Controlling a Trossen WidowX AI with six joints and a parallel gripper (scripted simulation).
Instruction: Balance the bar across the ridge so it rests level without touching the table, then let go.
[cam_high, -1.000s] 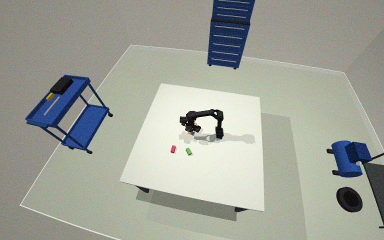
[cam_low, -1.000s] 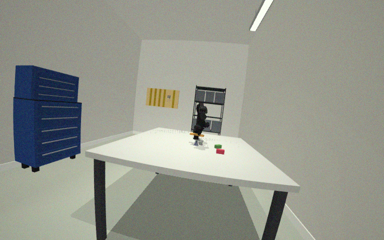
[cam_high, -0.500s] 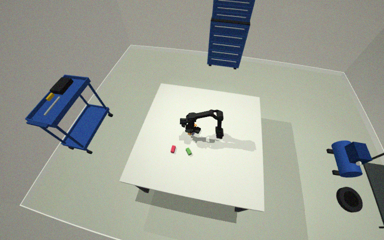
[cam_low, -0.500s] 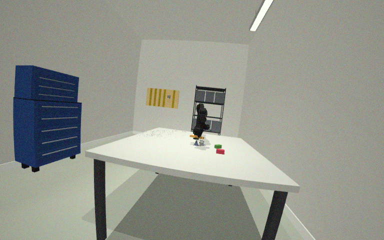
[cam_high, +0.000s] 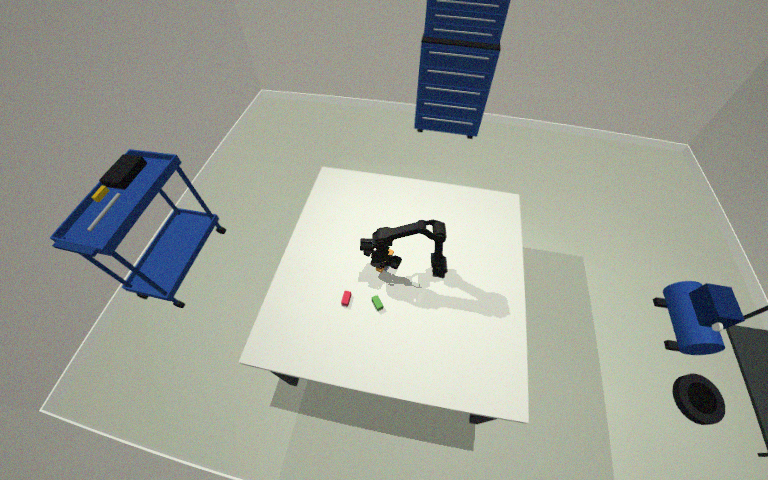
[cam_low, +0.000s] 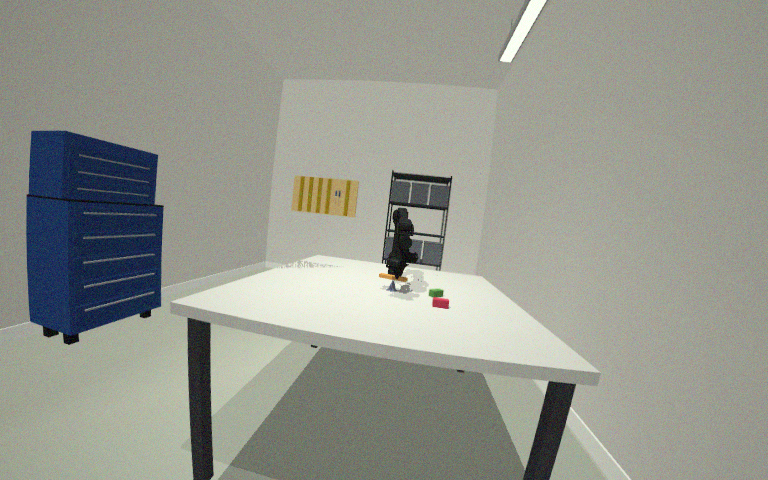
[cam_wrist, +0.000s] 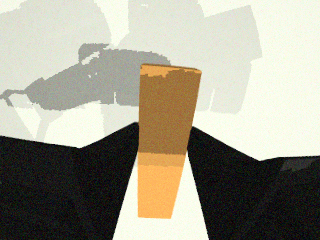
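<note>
The orange bar is 1 cm behind my gripper tip and 3 cm to the right of it. Also, from my gripper tip: red block: 14 cm ahead, 20 cm to the left, 5 cm below; green block: 1 cm behind, 19 cm to the left, 5 cm below.
</note>
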